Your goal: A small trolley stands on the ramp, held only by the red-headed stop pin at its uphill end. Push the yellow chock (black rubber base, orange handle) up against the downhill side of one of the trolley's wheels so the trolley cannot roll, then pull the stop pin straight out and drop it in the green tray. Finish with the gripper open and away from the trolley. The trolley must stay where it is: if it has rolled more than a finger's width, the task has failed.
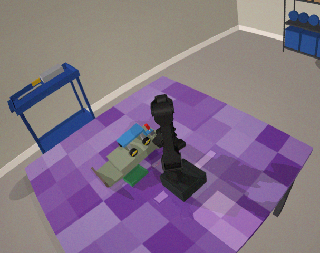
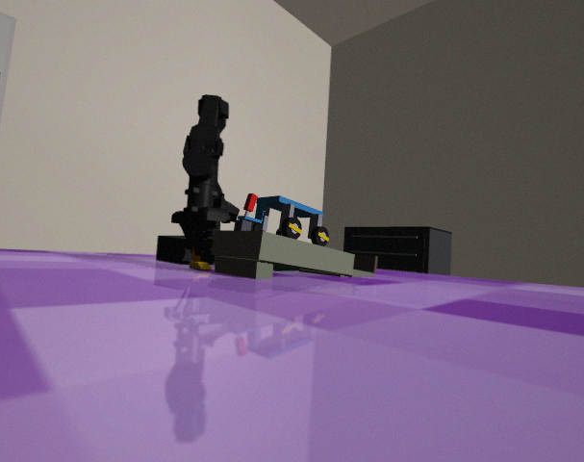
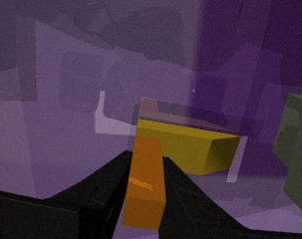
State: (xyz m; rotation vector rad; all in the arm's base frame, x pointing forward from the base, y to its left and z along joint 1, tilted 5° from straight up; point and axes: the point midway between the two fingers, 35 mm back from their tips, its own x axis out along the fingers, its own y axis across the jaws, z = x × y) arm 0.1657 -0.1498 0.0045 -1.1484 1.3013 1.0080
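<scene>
Right now the green tray is 240 mm to the left of my gripper tip, 40 mm below it and 40 mm ahead of it. Also, from my gripper tip: yellow chock (20 mm ahead, 10 mm below); then red-headed stop pin (130 mm ahead, 100 mm above, 20 mm to the left); then blue trolley (160 mm ahead, 120 mm to the left, 80 mm above).
</scene>
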